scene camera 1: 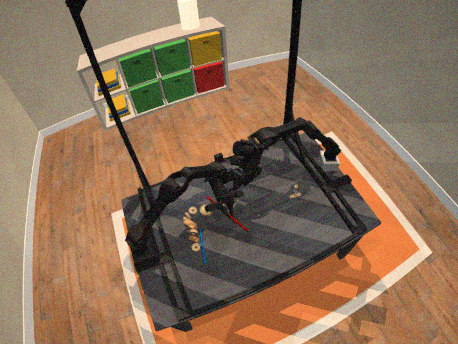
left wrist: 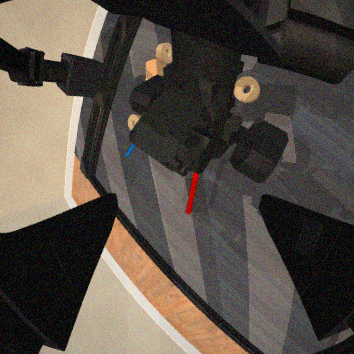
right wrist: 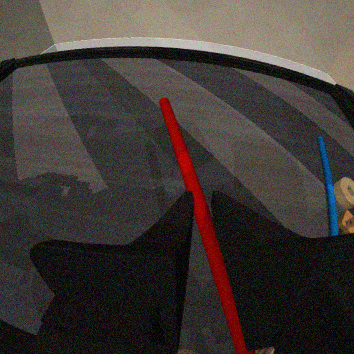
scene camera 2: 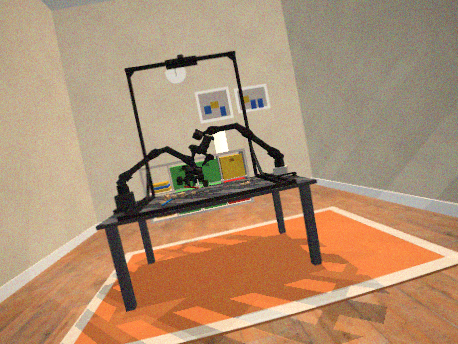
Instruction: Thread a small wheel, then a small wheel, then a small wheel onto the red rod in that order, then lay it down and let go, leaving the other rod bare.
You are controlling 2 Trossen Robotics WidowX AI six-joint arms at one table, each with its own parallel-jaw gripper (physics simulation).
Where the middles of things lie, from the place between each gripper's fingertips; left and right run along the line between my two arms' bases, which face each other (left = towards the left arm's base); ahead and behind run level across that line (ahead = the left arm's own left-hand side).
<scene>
The red rod (right wrist: 201, 212) is 150 mm below my left hand and 70 mm to the right of it. From my left hand the other things lie so: blue rod (right wrist: 333, 228) (250 mm to the right, 200 mm below, 70 mm ahead).
The red rod lies 4 cm behind my right hand and 1 cm to the right of it. The rest, counted from my right hand: blue rod 18 cm to the right, 6 cm below, 4 cm ahead.
</scene>
